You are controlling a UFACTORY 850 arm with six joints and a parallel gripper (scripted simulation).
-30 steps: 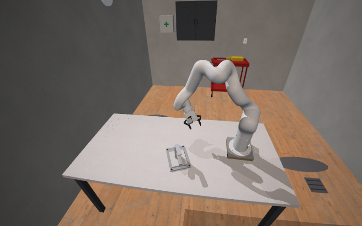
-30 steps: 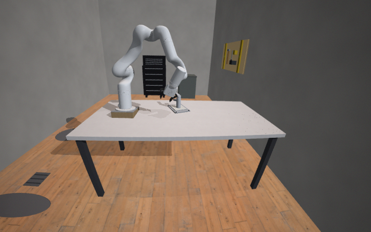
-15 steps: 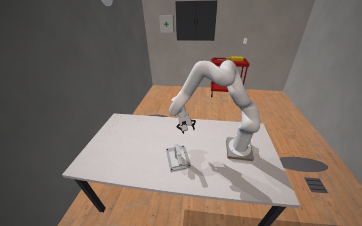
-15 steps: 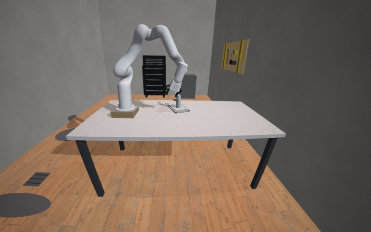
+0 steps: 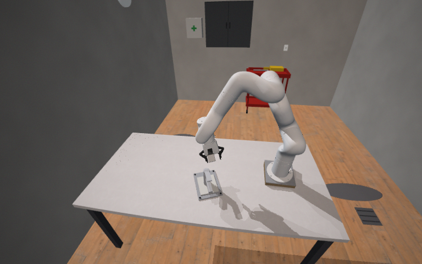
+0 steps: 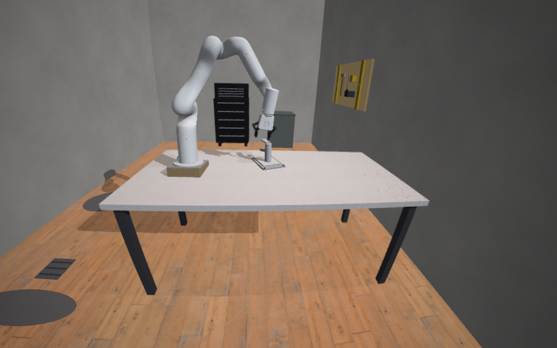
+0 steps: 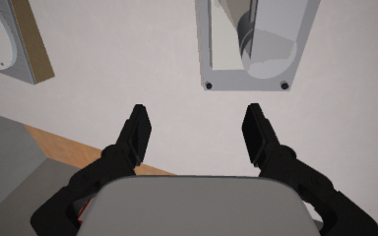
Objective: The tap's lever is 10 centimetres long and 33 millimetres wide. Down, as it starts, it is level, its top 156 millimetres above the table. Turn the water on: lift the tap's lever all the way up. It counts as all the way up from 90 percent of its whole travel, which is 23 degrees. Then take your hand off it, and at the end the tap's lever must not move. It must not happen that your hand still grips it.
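My hand is 8 cm to the right of the flat lever, 7 cm above it and 2 cm short of it. From my hand the other things lie so: base plate (20 cm below, 6 cm to the left, 4 cm ahead).
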